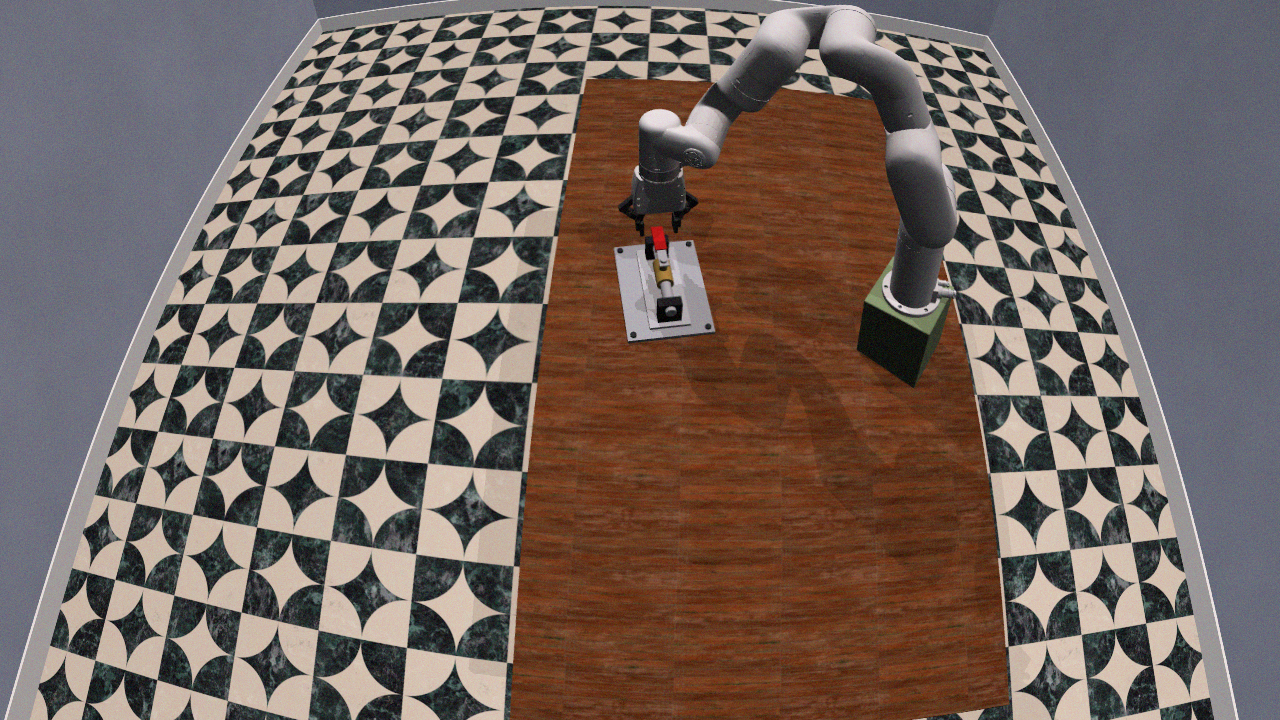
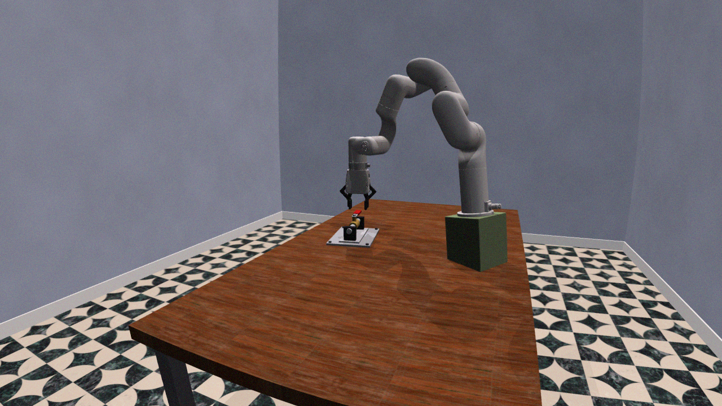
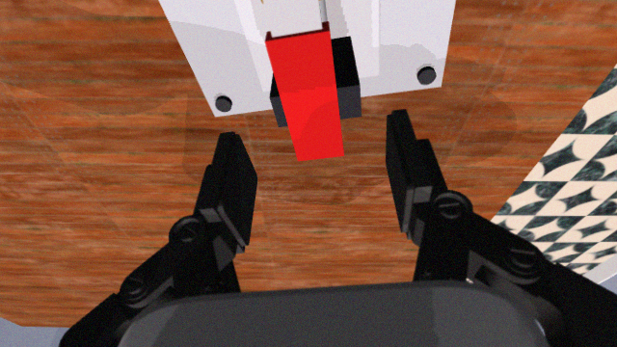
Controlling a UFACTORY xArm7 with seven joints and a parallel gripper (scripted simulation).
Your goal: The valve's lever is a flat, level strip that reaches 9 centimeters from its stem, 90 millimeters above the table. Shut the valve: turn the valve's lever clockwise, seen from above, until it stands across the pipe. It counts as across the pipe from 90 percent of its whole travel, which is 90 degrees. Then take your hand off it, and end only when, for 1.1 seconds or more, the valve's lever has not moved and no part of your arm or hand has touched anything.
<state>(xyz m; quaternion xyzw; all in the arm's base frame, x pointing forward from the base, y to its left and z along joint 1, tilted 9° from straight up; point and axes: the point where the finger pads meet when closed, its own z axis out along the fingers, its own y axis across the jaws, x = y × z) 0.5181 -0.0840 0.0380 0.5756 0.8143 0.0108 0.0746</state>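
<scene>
Now: hand 4 cm to the right of the red lever, 3 cm above it and 1 cm past it.
</scene>
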